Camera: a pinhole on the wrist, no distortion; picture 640 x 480 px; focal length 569.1 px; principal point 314.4 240.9 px. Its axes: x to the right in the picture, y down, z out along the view. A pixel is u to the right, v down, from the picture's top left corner.
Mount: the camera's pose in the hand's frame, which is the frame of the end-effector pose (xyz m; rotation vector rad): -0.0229 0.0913 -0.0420 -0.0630 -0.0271 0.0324
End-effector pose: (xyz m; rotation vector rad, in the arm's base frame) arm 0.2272 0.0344 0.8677 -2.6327 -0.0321 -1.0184
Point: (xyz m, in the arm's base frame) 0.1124 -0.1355 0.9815
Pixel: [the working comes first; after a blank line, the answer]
In the camera's frame: 0.0245 0.0317 -0.1621

behind the camera
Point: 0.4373 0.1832 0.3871
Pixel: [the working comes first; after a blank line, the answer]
In the camera's frame: -0.1386 -0.0984 0.5569

172.7 140.4
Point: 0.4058 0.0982 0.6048
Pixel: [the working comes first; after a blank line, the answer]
In the camera's frame: -0.0155 -0.0753 0.3571

289.7 120.9
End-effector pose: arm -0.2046 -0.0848 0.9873 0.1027 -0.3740 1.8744
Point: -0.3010 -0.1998 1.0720
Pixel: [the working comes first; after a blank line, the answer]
In the camera's frame: -0.0230 0.0046 0.1695

237.1 256.3
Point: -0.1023 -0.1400 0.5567
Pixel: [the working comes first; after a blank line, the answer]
In the camera's frame: -0.1827 -0.0545 -0.3592

behind the camera
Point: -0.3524 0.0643 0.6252
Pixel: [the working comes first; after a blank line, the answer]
In the camera's frame: 0.1094 0.0958 -0.3266

behind the camera
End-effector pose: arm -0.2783 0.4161 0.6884 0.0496 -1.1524 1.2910
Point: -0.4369 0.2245 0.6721
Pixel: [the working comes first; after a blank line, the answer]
In the camera's frame: -0.0942 -0.0426 0.2504

100.3 144.1
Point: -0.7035 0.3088 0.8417
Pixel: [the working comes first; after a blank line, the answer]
In the camera's frame: 0.1336 0.0767 0.4525

482.4 337.3
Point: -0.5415 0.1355 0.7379
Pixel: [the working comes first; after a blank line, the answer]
In the camera's frame: -0.0919 -0.0404 0.4027

184.5 183.8
